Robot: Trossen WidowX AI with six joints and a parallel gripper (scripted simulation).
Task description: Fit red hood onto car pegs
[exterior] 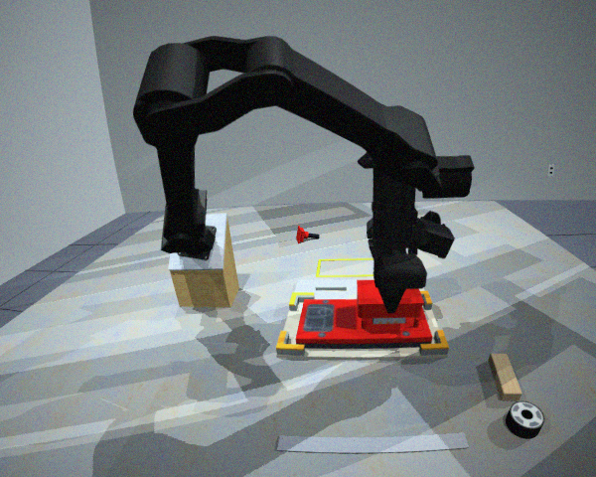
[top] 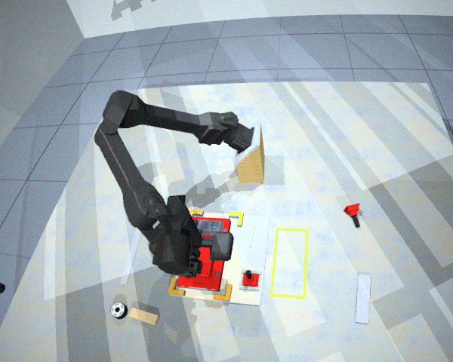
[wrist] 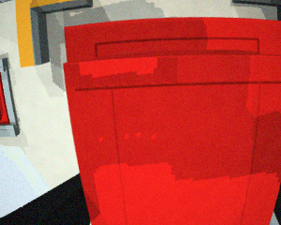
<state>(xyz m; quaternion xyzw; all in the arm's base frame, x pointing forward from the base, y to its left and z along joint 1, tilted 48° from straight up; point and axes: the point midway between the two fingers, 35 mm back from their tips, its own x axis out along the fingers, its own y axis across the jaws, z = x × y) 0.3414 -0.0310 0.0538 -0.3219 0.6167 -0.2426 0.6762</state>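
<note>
Now: the red hood right at my gripper tip. Round my gripper tip: wooden block: 16 cm ahead, 12 cm to the right, 5 cm below; grey engine block: 3 cm below; black post: 12 cm to the left, 2 cm below, 2 cm ahead.
</note>
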